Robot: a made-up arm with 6 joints. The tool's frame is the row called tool. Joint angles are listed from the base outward.
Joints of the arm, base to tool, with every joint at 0 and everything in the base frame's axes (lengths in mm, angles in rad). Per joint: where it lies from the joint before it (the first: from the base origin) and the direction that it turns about. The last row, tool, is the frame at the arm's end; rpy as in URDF.
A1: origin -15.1 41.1 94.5 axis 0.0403 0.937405 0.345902
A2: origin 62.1 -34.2 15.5 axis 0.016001 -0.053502 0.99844
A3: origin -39.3 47.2 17.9 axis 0 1 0
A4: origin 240.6 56.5 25.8 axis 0 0 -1
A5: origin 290.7 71.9 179.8 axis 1 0 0
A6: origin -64.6 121.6 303.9 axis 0 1 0
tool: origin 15 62.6 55.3 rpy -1.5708 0 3.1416
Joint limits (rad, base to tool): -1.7..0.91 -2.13..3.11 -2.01..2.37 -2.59..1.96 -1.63..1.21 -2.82..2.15
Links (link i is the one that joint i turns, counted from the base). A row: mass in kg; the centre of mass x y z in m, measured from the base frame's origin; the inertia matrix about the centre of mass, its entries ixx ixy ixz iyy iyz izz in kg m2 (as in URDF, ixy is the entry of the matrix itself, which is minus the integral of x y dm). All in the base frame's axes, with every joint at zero. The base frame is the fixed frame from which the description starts. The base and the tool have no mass.
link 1: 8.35; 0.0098 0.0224 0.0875; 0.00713 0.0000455 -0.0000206 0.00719 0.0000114 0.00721
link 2: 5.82; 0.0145 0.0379 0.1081; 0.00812 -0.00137 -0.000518 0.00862 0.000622 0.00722
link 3: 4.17; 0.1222 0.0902 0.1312; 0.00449 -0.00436 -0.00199 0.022 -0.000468 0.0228
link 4: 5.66; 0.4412 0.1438 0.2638; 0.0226 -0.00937 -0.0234 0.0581 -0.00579 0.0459
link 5: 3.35; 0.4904 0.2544 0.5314; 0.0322 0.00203 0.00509 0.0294 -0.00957 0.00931
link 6: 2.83; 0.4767 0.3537 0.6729; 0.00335 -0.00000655 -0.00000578 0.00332 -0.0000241 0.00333
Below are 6 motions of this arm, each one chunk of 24 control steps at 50 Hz.
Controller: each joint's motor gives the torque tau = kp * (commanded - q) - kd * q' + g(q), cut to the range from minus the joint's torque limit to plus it. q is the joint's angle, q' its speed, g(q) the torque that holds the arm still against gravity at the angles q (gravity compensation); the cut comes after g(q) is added. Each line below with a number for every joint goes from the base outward.
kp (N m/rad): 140 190 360 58 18 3.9
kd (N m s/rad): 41 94 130 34 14 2.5
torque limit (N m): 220 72 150 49 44 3
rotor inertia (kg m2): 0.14 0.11 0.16 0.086 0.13 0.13
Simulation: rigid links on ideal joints. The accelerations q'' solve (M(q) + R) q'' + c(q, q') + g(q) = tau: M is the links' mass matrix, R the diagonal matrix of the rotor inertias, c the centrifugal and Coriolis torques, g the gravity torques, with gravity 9.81 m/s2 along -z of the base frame. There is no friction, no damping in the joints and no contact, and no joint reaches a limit. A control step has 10 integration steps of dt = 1/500 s. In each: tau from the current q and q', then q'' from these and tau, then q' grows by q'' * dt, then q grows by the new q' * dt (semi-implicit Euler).
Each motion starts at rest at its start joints. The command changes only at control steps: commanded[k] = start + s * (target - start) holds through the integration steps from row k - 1 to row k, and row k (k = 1, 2, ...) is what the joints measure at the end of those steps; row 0 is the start. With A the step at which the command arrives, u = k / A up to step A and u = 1 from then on. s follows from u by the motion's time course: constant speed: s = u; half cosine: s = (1 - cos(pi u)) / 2; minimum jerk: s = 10 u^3 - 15 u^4 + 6 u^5; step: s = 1 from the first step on.
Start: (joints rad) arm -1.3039 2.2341 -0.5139 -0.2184 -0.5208 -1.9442
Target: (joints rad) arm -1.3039 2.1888 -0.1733 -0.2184 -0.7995 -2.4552
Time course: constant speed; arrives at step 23
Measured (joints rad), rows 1 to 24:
1: -1.3035 2.2342 -0.5133 -0.2186 -0.5210 -1.9443
2: -1.3028 2.2344 -0.5121 -0.2190 -0.5214 -1.9446
3: -1.3018 2.2346 -0.5102 -0.2196 -0.5218 -1.9453
4: -1.3006 2.2347 -0.5077 -0.2202 -0.5224 -1.9464
5: -1.2993 2.2349 -0.5046 -0.2209 -0.5231 -1.9480
6: -1.2979 2.2350 -0.5009 -0.2215 -0.5239 -1.9501
7: -1.2964 2.2350 -0.4967 -0.2222 -0.5249 -1.9528
8: -1.2949 2.2350 -0.4919 -0.2228 -0.5260 -1.9560
9: -1.2934 2.2349 -0.4865 -0.2234 -0.5273 -1.9597
10: -1.2919 2.2347 -0.4807 -0.2240 -0.5288 -1.9641
11: -1.2905 2.2345 -0.4744 -0.2245 -0.5304 -1.9689
12: -1.2892 2.2341 -0.4676 -0.2250 -0.5323 -1.9744
13: -1.2879 2.2337 -0.4604 -0.2254 -0.5344 -1.9803
14: -1.2867 2.2332 -0.4527 -0.2257 -0.5368 -1.9869
15: -1.2857 2.2326 -0.4447 -0.2261 -0.5394 -1.9939
16: -1.2848 2.2320 -0.4362 -0.2263 -0.5422 -2.0014
17: -1.2839 2.2312 -0.4274 -0.2265 -0.5452 -2.0094
18: -1.2832 2.2304 -0.4183 -0.2267 -0.5485 -2.0180
19: -1.2826 2.2295 -0.4088 -0.2269 -0.5521 -2.0270
20: -1.2822 2.2285 -0.3990 -0.2269 -0.5559 -2.0364
21: -1.2818 2.2275 -0.3889 -0.2270 -0.5599 -2.0463
22: -1.2816 2.2264 -0.3786 -0.2270 -0.5641 -2.0566
23: -1.2814 2.2253 -0.3679 -0.2270 -0.5687 -2.0674
24: -1.2818 2.2239 -0.3576 -0.2268 -0.5732 -2.0784

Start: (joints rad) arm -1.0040 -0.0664 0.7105 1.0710 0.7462 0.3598
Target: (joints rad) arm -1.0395 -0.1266 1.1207 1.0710 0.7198 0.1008
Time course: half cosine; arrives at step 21
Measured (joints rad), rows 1 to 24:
1: -1.0041 -0.0664 0.7106 1.0710 0.7462 0.3598
2: -1.0044 -0.0663 0.7110 1.0710 0.7462 0.3597
3: -1.0050 -0.0663 0.7118 1.0710 0.7462 0.3595
4: -1.0060 -0.0662 0.7133 1.0711 0.7462 0.3590
5: -1.0073 -0.0662 0.7157 1.0713 0.7463 0.3583
6: -1.0092 -0.0662 0.7189 1.0715 0.7464 0.3571
7: -1.0114 -0.0664 0.7233 1.0718 0.7467 0.3556
8: -1.0140 -0.0667 0.7288 1.0722 0.7470 0.3535
9: -1.0169 -0.0672 0.7354 1.0727 0.7475 0.3509
10: -1.0201 -0.0678 0.7433 1.0733 0.7481 0.3478
11: -1.0234 -0.0686 0.7523 1.0740 0.7488 0.3441
12: -1.0269 -0.0696 0.7625 1.0747 0.7495 0.3400
13: -1.0303 -0.0708 0.7736 1.0754 0.7504 0.3353
14: -1.0337 -0.0722 0.7857 1.0762 0.7513 0.3301
15: -1.0369 -0.0738 0.7986 1.0769 0.7521 0.3246
16: -1.0398 -0.0755 0.8121 1.0776 0.7530 0.3187
17: -1.0423 -0.0774 0.8260 1.0783 0.7537 0.3126
18: -1.0445 -0.0793 0.8401 1.0788 0.7544 0.3063
19: -1.0461 -0.0814 0.8542 1.0793 0.7549 0.2999
20: -1.0471 -0.0835 0.8680 1.0796 0.7552 0.2936
21: -1.0476 -0.0856 0.8815 1.0798 0.7554 0.2874
22: -1.0475 -0.0877 0.8944 1.0798 0.7553 0.2813
23: -1.0470 -0.0896 0.9067 1.0796 0.7549 0.2755
24: -1.0461 -0.0915 0.9185 1.0793 0.7543 0.2699

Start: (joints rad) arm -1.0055 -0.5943 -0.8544 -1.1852 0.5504 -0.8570
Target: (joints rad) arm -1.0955 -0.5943 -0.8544 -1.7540 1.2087 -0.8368
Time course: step
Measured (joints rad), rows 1 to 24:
1: -1.0096 -0.5972 -0.8533 -1.1988 0.5591 -0.8569
2: -1.0137 -0.5985 -0.8527 -1.2163 0.5731 -0.8566
3: -1.0178 -0.5989 -0.8525 -1.2342 0.5888 -0.8562
4: -1.0222 -0.5989 -0.8524 -1.2517 0.6047 -0.8557
5: -1.0267 -0.5987 -0.8524 -1.2687 0.6206 -0.8552
6: -1.0312 -0.5985 -0.8525 -1.2851 0.6360 -0.8547
7: -1.0357 -0.5981 -0.8527 -1.3010 0.6510 -0.8542
8: -1.0400 -0.5977 -0.8529 -1.3163 0.6656 -0.8537
9: -1.0442 -0.5973 -0.8531 -1.3312 0.6797 -0.8532
10: -1.0481 -0.5969 -0.8533 -1.3455 0.6933 -0.8527
11: -1.0519 -0.5965 -0.8535 -1.3594 0.7065 -0.8522
12: -1.0553 -0.5961 -0.8537 -1.3728 0.7193 -0.8518
13: -1.0586 -0.5958 -0.8539 -1.3858 0.7317 -0.8514
14: -1.0616 -0.5954 -0.8541 -1.3983 0.7437 -0.8510
15: -1.0644 -0.5951 -0.8543 -1.4105 0.7554 -0.8507
16: -1.0670 -0.5948 -0.8545 -1.4222 0.7668 -0.8503
17: -1.0694 -0.5945 -0.8546 -1.4336 0.7778 -0.8499
18: -1.0716 -0.5943 -0.8548 -1.4445 0.7886 -0.8496
19: -1.0736 -0.5941 -0.8549 -1.4551 0.7991 -0.8493
20: -1.0755 -0.5939 -0.8550 -1.4653 0.8093 -0.8489
21: -1.0772 -0.5937 -0.8551 -1.4752 0.8193 -0.8486
22: -1.0787 -0.5935 -0.8552 -1.4848 0.8290 -0.8483
23: -1.0801 -0.5934 -0.8552 -1.4940 0.8385 -0.8480
24: -1.0814 -0.5932 -0.8553 -1.5029 0.8478 -0.8477

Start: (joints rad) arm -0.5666 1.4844 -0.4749 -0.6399 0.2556 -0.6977
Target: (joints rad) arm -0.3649 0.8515 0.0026 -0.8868 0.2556 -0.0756
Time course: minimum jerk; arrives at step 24
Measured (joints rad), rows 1 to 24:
1: -0.5666 1.4844 -0.4749 -0.6399 0.2556 -0.6977
2: -0.5665 1.4843 -0.4748 -0.6400 0.2555 -0.6977
3: -0.5663 1.4841 -0.4746 -0.6404 0.2553 -0.6976
4: -0.5659 1.4836 -0.4741 -0.6412 0.2548 -0.6974
5: -0.5652 1.4827 -0.4731 -0.6426 0.2539 -0.6970
6: -0.5640 1.4811 -0.4715 -0.6446 0.2525 -0.6962
7: -0.5624 1.4787 -0.4690 -0.6475 0.2506 -0.6950
8: -0.5602 1.4752 -0.4655 -0.6512 0.2482 -0.6933
9: -0.5574 1.4706 -0.4608 -0.6558 0.2451 -0.6908
10: -0.5539 1.4645 -0.4547 -0.6612 0.2415 -0.6874
11: -0.5499 1.4571 -0.4472 -0.6674 0.2374 -0.6831
12: -0.5453 1.4481 -0.4383 -0.6743 0.2330 -0.6777
13: -0.5401 1.4376 -0.4278 -0.6817 0.2282 -0.6712
14: -0.5345 1.4255 -0.4159 -0.6896 0.2234 -0.6634
15: -0.5286 1.4121 -0.4027 -0.6976 0.2186 -0.6545
16: -0.5223 1.3974 -0.3883 -0.7057 0.2139 -0.6444
17: -0.5159 1.3815 -0.3730 -0.7137 0.2095 -0.6331
18: -0.5093 1.3648 -0.3568 -0.7213 0.2056 -0.6208
19: -0.5028 1.3474 -0.3402 -0.7284 0.2022 -0.6076
20: -0.4963 1.3295 -0.3233 -0.7350 0.1996 -0.5936
21: -0.4899 1.3115 -0.3065 -0.7408 0.1977 -0.5791
22: -0.4837 1.2935 -0.2899 -0.7459 0.1966 -0.5640
23: -0.4776 1.2757 -0.2737 -0.7503 0.1964 -0.5487
24: -0.4716 1.2583 -0.2581 -0.7541 0.1969 -0.5333

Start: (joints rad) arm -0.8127 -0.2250 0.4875 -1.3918 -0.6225 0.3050
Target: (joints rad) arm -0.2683 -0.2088 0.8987 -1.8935 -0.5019 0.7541
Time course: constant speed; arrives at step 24
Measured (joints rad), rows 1 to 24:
1: -0.8125 -0.2250 0.4881 -1.3924 -0.6227 0.3052
2: -0.8114 -0.2250 0.4894 -1.3939 -0.6230 0.3057
3: -0.8094 -0.2250 0.4915 -1.3963 -0.6234 0.3066
4: -0.8061 -0.2249 0.4944 -1.3995 -0.6239 0.3078
5: -0.8017 -0.2247 0.4979 -1.4036 -0.6243 0.3095
6: -0.7961 -0.2244 0.5022 -1.4083 -0.6247 0.3116
7: -0.7893 -0.2241 0.5072 -1.4137 -0.6251 0.3141
8: -0.7813 -0.2238 0.5129 -1.4196 -0.6254 0.3171
9: -0.7723 -0.2234 0.5192 -1.4259 -0.6256 0.3206
10: -0.7622 -0.2230 0.5261 -1.4328 -0.6258 0.3245
11: -0.7512 -0.2226 0.5336 -1.4401 -0.6257 0.3289
12: -0.7393 -0.2222 0.5417 -1.4478 -0.6256 0.3337
13: -0.7265 -0.2218 0.5503 -1.4558 -0.6253 0.3390
14: -0.7130 -0.2214 0.5593 -1.4643 -0.6248 0.3447
15: -0.6987 -0.2210 0.5689 -1.4730 -0.6241 0.3509
16: -0.6838 -0.2206 0.5788 -1.4822 -0.6233 0.3575
17: -0.6682 -0.2203 0.5892 -1.4916 -0.6222 0.3644
18: -0.6520 -0.2199 0.6000 -1.5014 -0.6210 0.3718
19: -0.6353 -0.2195 0.6112 -1.5114 -0.6197 0.3796
20: -0.6182 -0.2191 0.6227 -1.5218 -0.6181 0.3877
21: -0.6005 -0.2188 0.6345 -1.5325 -0.6164 0.3962
22: -0.5825 -0.2184 0.6467 -1.5435 -0.6145 0.4050
23: -0.5641 -0.2180 0.6591 -1.5547 -0.6125 0.4141
24: -0.5453 -0.2177 0.6718 -1.5663 -0.6103 0.4236

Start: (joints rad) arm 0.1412 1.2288 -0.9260 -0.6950 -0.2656 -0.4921
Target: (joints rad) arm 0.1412 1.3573 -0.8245 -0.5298 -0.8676 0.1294
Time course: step
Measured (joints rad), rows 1 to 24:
1: 0.1411 1.2355 -0.9212 -0.6912 -0.2743 -0.4886
2: 0.1418 1.2416 -0.9166 -0.6871 -0.2859 -0.4802
3: 0.1427 1.2470 -0.9121 -0.6826 -0.2986 -0.4687
4: 0.1435 1.2520 -0.9076 -0.6779 -0.3115 -0.4550
5: 0.1441 1.2566 -0.9033 -0.6731 -0.3245 -0.4400
6: 0.1447 1.2609 -0.8992 -0.6683 -0.3374 -0.4242
7: 0.1451 1.2649 -0.8952 -0.6636 -0.3502 -0.4079
8: 0.1455 1.2686 -0.8914 -0.6589 -0.3627 -0.3915
9: 0.1457 1.2721 -0.8877 -0.6543 -0.3751 -0.3752
10: 0.1459 1.2755 -0.8843 -0.6499 -0.3873 -0.3590
11: 0.1460 1.2787 -0.8810 -0.6456 -0.3992 -0.3431
12: 0.1460 1.2817 -0.8778 -0.6414 -0.4109 -0.3276
13: 0.1460 1.2846 -0.8749 -0.6373 -0.4224 -0.3124
14: 0.1459 1.2874 -0.8721 -0.6334 -0.4337 -0.2977
15: 0.1458 1.2901 -0.8694 -0.6297 -0.4447 -0.2833
16: 0.1456 1.2926 -0.8669 -0.6261 -0.4555 -0.2694
17: 0.1455 1.2950 -0.8645 -0.6226 -0.4661 -0.2560
18: 0.1452 1.2974 -0.8623 -0.6192 -0.4765 -0.2429
19: 0.1450 1.2997 -0.8602 -0.6160 -0.4866 -0.2303
20: 0.1448 1.3018 -0.8582 -0.6129 -0.4965 -0.2181
21: 0.1445 1.3039 -0.8563 -0.6100 -0.5061 -0.2063
22: 0.1443 1.3059 -0.8545 -0.6071 -0.5156 -0.1948
23: 0.1440 1.3078 -0.8528 -0.6043 -0.5248 -0.1838
24: 0.1437 1.3097 -0.8512 -0.6017 -0.5338 -0.1731

